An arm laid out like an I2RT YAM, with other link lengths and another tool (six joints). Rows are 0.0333 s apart.
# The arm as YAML. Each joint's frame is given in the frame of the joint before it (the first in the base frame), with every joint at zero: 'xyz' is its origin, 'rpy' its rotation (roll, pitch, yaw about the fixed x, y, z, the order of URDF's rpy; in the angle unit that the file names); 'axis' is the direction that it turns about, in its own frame. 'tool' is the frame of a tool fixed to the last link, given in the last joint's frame.
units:
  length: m
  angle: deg
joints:
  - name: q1
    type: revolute
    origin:
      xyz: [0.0, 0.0, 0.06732]
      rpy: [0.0, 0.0, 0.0]
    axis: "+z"
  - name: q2
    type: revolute
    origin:
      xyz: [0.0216, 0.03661, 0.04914]
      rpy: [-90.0, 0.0, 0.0]
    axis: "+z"
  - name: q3
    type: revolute
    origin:
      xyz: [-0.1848, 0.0, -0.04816]
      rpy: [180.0, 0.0, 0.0]
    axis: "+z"
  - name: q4
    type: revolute
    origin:
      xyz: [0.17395, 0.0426, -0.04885]
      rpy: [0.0, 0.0, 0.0]
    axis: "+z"
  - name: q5
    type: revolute
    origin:
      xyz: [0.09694, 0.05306, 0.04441]
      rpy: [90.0, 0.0, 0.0]
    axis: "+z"
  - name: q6
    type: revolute
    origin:
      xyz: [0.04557, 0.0, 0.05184]
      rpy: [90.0, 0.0, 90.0]
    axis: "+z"
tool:
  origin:
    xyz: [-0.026, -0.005, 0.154]
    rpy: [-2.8, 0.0, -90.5]
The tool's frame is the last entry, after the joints.
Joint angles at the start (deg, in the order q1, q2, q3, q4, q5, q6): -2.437, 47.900, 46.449, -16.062, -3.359, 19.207
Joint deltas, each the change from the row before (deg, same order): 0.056, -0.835, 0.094, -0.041, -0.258, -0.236; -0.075, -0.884, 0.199, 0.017, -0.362, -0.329; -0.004, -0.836, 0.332, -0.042, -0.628, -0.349; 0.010, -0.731, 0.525, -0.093, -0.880, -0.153; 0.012, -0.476, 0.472, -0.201, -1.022, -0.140; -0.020, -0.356, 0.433, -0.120, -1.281, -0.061; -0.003, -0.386, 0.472, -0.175, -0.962, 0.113; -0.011, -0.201, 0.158, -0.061, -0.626, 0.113
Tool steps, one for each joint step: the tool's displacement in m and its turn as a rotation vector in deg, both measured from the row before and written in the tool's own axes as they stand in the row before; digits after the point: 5 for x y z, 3 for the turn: 0.00392, -0.00273, -0.00331, 0.578, 0.754, -0.270; 0.00533, -0.00275, -0.00374, 0.620, 0.970, -0.334; 0.00536, -0.00418, -0.00401, 0.940, 0.896, -0.389; 0.00584, -0.00529, -0.00417, 1.200, 0.844, -0.217; 0.00358, -0.00508, -0.00319, 1.210, 0.406, -0.201; 0.00294, -0.00559, -0.00287, 1.403, 0.262, -0.127; 0.00346, -0.00473, -0.00285, 1.118, 0.355, 0.033; 0.00121, -0.00266, -0.00138, 0.675, 0.091, 0.073
